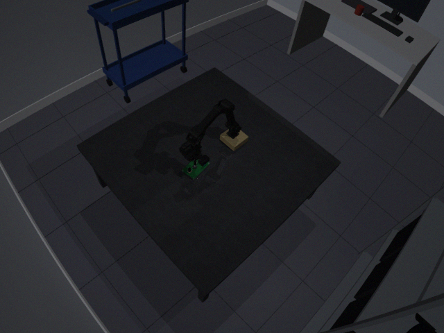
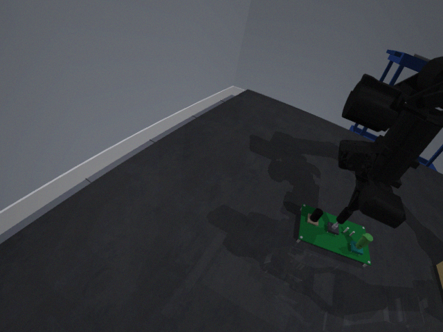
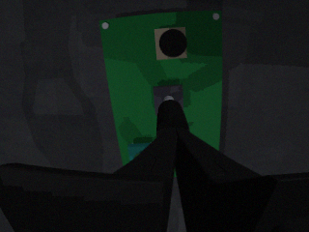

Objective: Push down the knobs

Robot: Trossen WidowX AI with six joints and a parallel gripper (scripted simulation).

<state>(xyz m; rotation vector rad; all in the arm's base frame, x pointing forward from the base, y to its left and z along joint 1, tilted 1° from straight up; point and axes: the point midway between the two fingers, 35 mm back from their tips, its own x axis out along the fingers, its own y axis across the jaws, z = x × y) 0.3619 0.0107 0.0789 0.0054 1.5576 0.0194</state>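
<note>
My gripper tip is 20 mm above the black knob. Also, from my gripper tip: green knob: 50 mm behind, 40 mm below, 20 mm to the left.
</note>
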